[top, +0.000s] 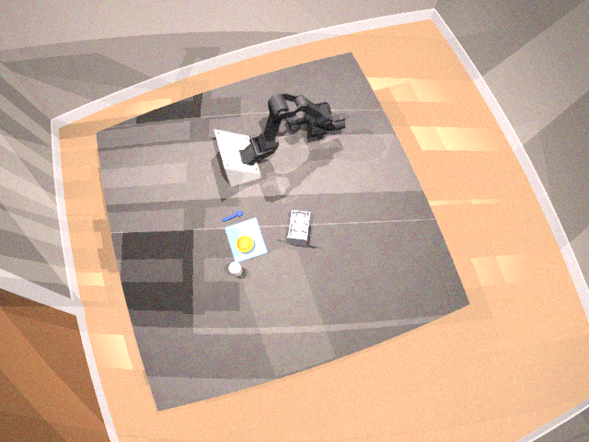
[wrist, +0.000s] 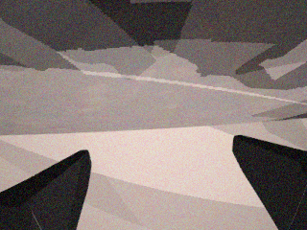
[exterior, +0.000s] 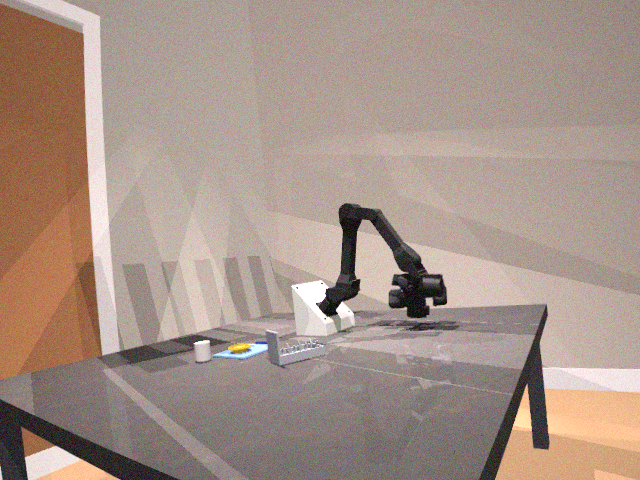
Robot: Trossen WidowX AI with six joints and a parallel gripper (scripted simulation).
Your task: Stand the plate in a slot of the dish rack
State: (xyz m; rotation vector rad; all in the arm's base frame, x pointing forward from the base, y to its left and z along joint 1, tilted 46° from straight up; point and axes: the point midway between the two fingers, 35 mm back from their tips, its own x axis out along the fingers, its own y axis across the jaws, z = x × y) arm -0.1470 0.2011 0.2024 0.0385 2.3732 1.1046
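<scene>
My gripper tip is now 500 mm short of the yellow plate, 370 mm to the left of it and 40 mm above it. Round my gripper tip: blue spoon (370 mm ahead, 380 mm to the right, 50 mm below); then mat (480 mm ahead, 370 mm to the right, 50 mm below); then dish rack (490 mm ahead, 160 mm to the right, 30 mm below).
</scene>
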